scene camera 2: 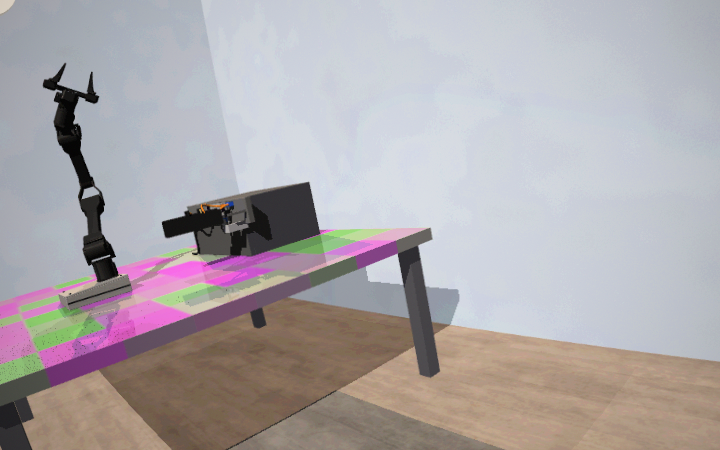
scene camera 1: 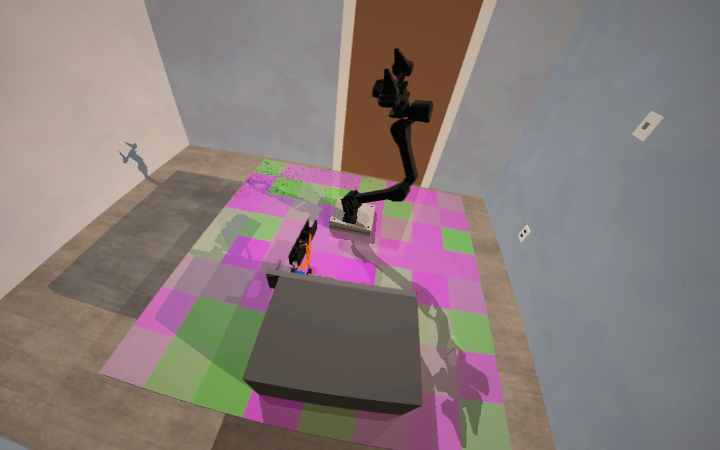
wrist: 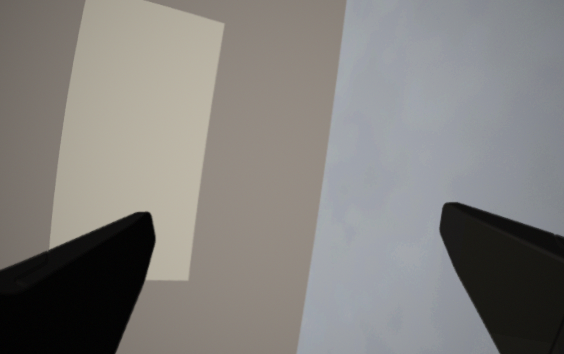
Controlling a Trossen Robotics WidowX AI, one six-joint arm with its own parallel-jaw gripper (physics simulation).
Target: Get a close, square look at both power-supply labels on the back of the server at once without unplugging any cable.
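Frame: origin at the arm's base, x left, y ahead, z down, level; centimetres.
Where they show: gripper, fingertip midpoint: (scene camera 2: 78, 67) (scene camera 1: 391, 58) (wrist: 298, 222); arm's base, origin of the base link: (scene camera 2: 107, 278) (scene camera 1: 349, 218).
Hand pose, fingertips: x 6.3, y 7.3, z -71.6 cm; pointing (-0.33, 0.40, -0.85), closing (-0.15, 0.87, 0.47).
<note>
Each offset is from my fingertips to the top centre of the thing. "spot": to the spot under its first point. Level surfaces: height alone.
The server (scene camera 1: 339, 339) (scene camera 2: 286, 217) is a large dark grey box standing on the table. Its cabled side faces the arm's base. Orange cables @(spot: dx -15.1, dy +28.4, dz +55.3 cm) (scene camera 1: 309, 248) and a long black part @(spot: dx -21.2, dy +17.8, dz +60.0 cm) (scene camera 2: 183, 225) stick out at one end of that side. The power-supply labels cannot be made out in either scene view, and the server does not show in the wrist view. My gripper (scene camera 1: 391, 61) (scene camera 2: 78, 68) (wrist: 298, 222) is open and empty, raised high above the arm's base and well away from the server, with its fingers pointing upward.
The arm's pale base (scene camera 1: 350, 228) (scene camera 2: 95, 293) stands on the pink and green checkered table @(dz +76.4 cm) (scene camera 1: 223, 323) (scene camera 2: 366, 249). A brown door (scene camera 1: 371, 31) is behind the arm. The wrist view shows a bright ceiling panel (wrist: 135, 125) and a blue-grey wall (wrist: 400, 125).
</note>
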